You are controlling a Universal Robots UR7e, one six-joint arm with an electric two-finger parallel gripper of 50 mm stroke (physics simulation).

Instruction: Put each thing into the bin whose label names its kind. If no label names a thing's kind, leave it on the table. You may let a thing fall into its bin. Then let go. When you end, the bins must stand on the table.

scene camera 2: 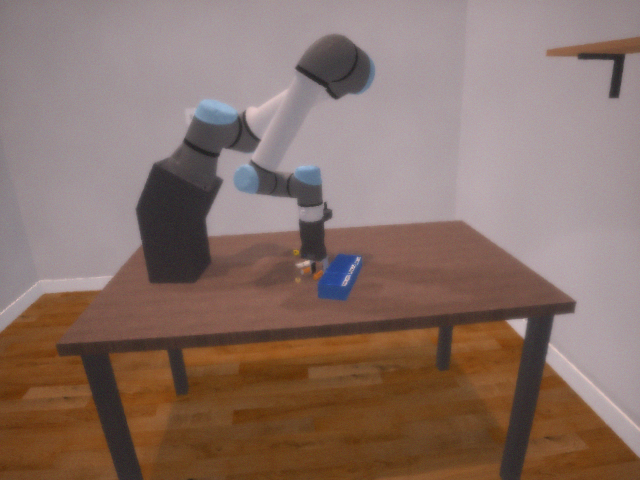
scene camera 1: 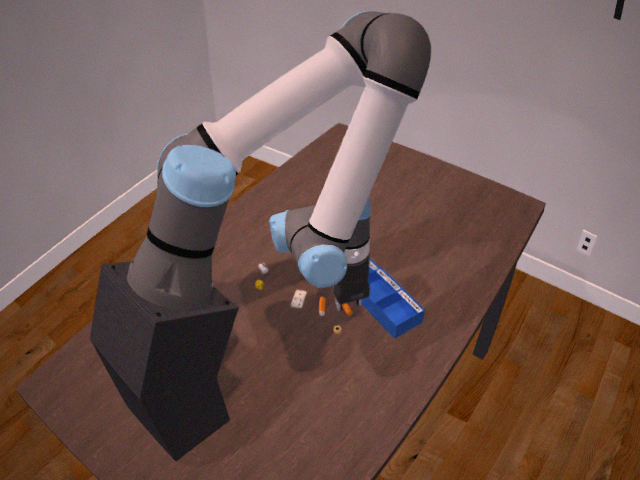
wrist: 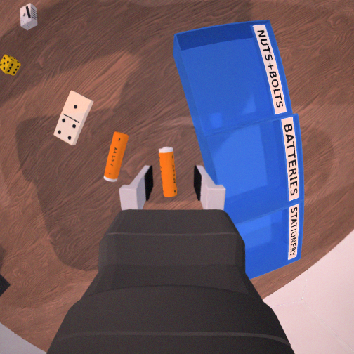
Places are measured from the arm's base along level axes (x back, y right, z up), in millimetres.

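Pixels of known places: gripper, between the fingertips: (scene camera 2: 319,273) (scene camera 1: 348,304); arm's base, origin of its link: (scene camera 2: 191,171) (scene camera 1: 168,285).
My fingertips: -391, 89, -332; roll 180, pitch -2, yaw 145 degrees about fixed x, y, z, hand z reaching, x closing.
Ahead of a thing's pixels: the offset from my fingertips to its middle, as dx, dy, dz. Level surfaces: height alone.
My gripper (scene camera 1: 348,304) (scene camera 2: 319,267) (wrist: 173,175) is open, low over the table. An orange battery @(+3, -6, -6) (scene camera 1: 347,308) (scene camera 2: 317,274) (wrist: 168,172) lies between its spread fingers in the wrist view, not gripped. A second orange battery @(+38, -48, -6) (scene camera 1: 322,305) (wrist: 116,156) lies to the left. A white domino @(+51, -109, -10) (scene camera 1: 298,298) (wrist: 73,117), a yellow die @(+78, -212, -5) (scene camera 1: 258,284) (scene camera 2: 296,252) (wrist: 10,65) and a small white thing @(+29, -245, -7) (scene camera 1: 263,267) (wrist: 29,16) lie further left. A small yellowish ring @(+69, +21, -9) (scene camera 1: 337,329) (scene camera 2: 298,280) lies near the batteries. The blue bins @(-69, +34, +10) (scene camera 1: 383,320) (scene camera 2: 332,292) (wrist: 202,137) are labelled NUTS+BOLTS, BATTERIES and STATIONERY.
The joined bins stand on the brown table @(dz -13) (scene camera 1: 465,217) (scene camera 2: 439,268) (wrist: 320,165), close to the right finger in the wrist view. The arm's dark base block (scene camera 1: 175,351) (scene camera 2: 173,227) stands at the other side. A wooden shelf (scene camera 2: 594,47) is on the wall.
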